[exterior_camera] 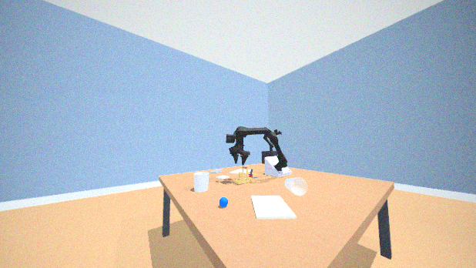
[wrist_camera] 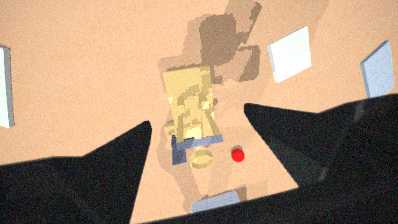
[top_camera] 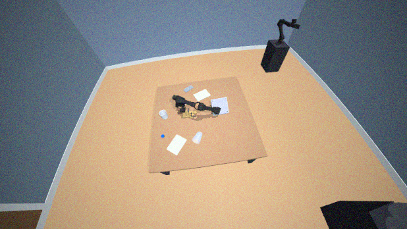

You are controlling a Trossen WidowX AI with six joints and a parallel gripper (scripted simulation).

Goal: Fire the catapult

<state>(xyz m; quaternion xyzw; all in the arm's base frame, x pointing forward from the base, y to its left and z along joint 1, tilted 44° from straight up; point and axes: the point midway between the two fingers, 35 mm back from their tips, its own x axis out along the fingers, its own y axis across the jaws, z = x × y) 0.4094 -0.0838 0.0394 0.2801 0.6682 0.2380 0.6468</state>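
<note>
The red ball lies 190 mm behind my gripper tip, 80 mm to the right of it and 110 mm below it. The rest, counted from my gripper tip: white mug 280 mm ahead, 20 mm to the right, 100 mm below; catapult 70 mm behind, 30 mm to the left, 80 mm below; small white card 20 mm ahead, 210 mm to the right, 120 mm below.
</note>
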